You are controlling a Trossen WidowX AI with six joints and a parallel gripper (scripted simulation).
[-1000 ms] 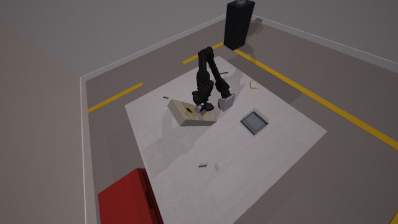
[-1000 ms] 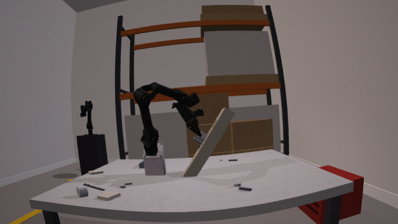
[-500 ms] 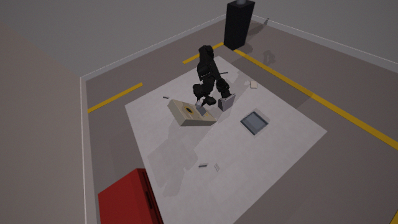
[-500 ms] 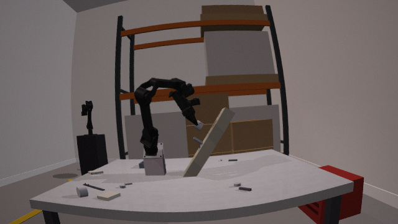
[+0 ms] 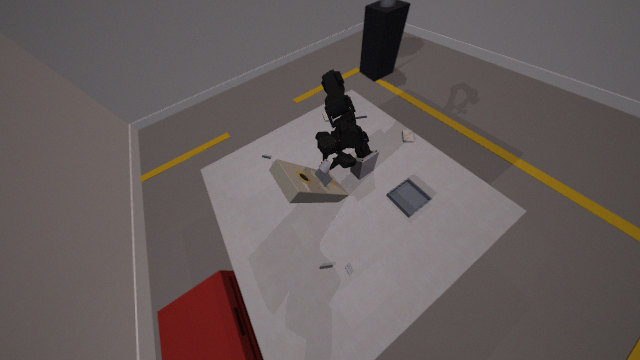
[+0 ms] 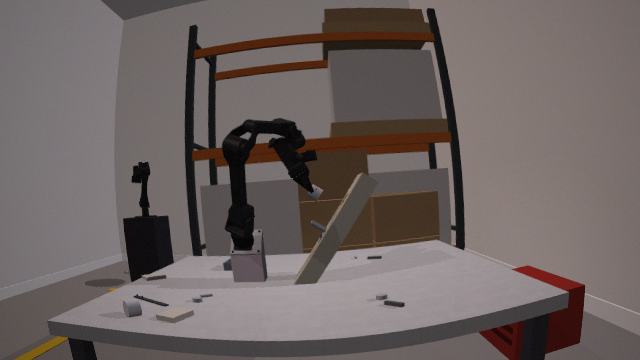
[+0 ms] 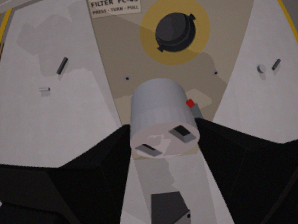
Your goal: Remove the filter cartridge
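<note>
My gripper tip is 320 mm past the dark-rimmed tray, 250 mm to the right of it and 280 mm above it. From my gripper tip the other things lie so: round filter cartridge: right at my gripper tip; service panel: 70 mm ahead, 30 mm to the right, 110 mm below.
</note>
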